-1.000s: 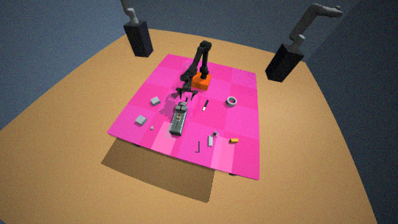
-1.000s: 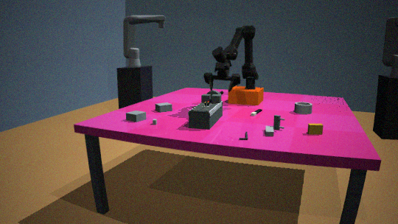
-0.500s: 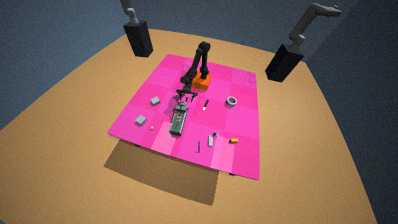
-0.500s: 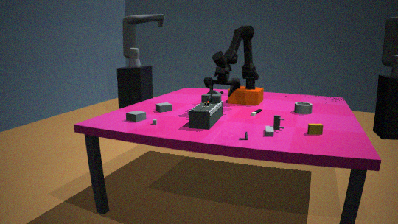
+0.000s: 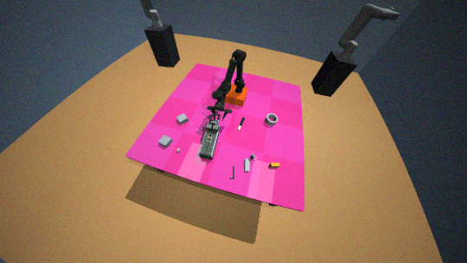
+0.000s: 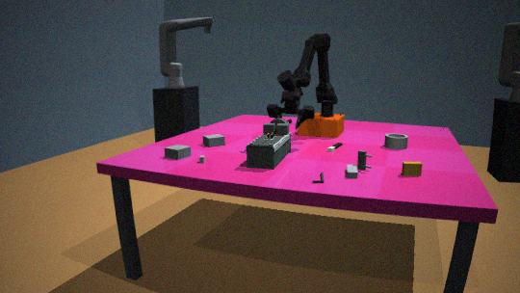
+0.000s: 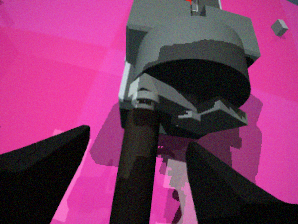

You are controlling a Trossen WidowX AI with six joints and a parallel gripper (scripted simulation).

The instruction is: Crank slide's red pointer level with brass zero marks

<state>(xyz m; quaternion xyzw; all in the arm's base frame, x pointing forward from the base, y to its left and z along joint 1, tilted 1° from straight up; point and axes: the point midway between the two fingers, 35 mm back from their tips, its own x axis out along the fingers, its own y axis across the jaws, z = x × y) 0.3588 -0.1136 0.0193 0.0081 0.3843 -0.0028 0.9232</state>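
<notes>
My gripper tip is 14 cm short of the red pointer and 3 cm to the left of it. Also, from my gripper tip: small cube 27 cm ahead, 24 cm to the right, 7 cm below; black-and-white stick 18 cm to the left, 7 cm below, 5 cm behind; dark crank handle 2 cm behind, 2 cm above.
</notes>
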